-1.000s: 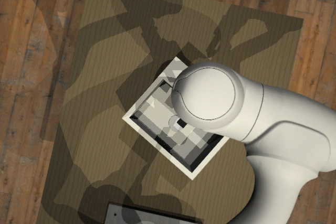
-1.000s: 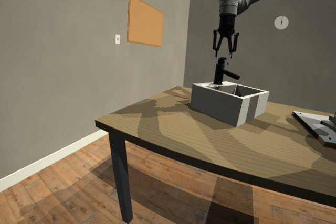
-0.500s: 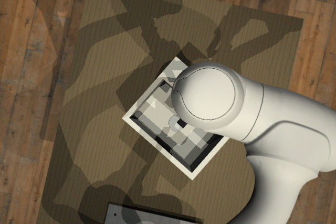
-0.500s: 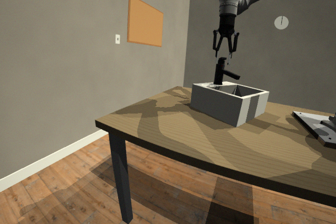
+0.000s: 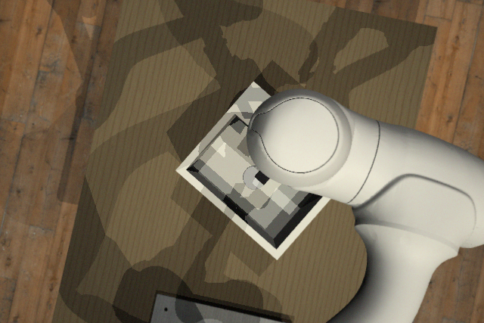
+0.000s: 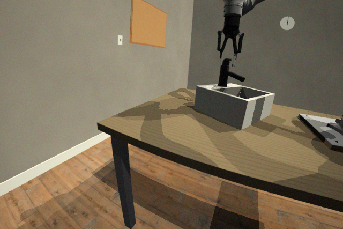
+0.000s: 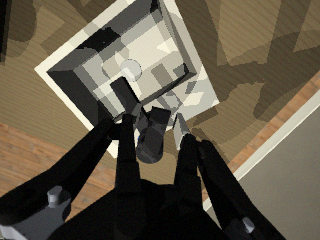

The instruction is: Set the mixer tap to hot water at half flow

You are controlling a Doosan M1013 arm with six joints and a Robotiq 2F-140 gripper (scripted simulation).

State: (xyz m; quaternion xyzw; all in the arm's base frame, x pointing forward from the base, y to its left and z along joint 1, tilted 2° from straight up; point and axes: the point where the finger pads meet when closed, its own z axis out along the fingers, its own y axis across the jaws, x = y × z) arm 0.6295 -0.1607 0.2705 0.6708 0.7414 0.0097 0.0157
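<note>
The lever is 20 mm to the right of my hand. The rest, counted from my hand: black mixer tap: 10 mm behind, 40 mm to the right, 50 mm below; then white sink: 90 mm behind, 20 mm to the left, 240 mm below.
</note>
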